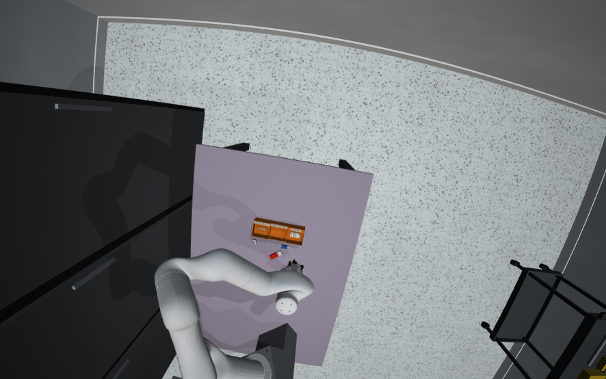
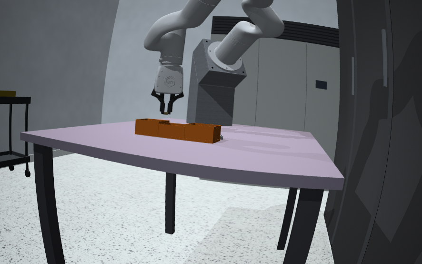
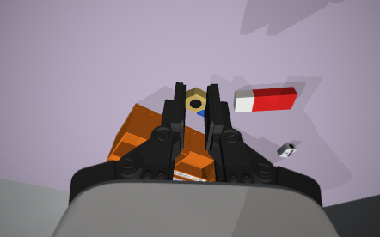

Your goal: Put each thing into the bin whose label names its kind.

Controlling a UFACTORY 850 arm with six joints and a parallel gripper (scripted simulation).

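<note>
My gripper is now 40 mm short of the grey bolt, 210 mm to the right of it and 70 mm above it. Round my hand: red-and-white block 40 mm behind, 80 mm to the left, 80 mm below; brass nut 20 mm below; blue USB stick 20 mm ahead, 70 mm to the left, 80 mm below.
</note>
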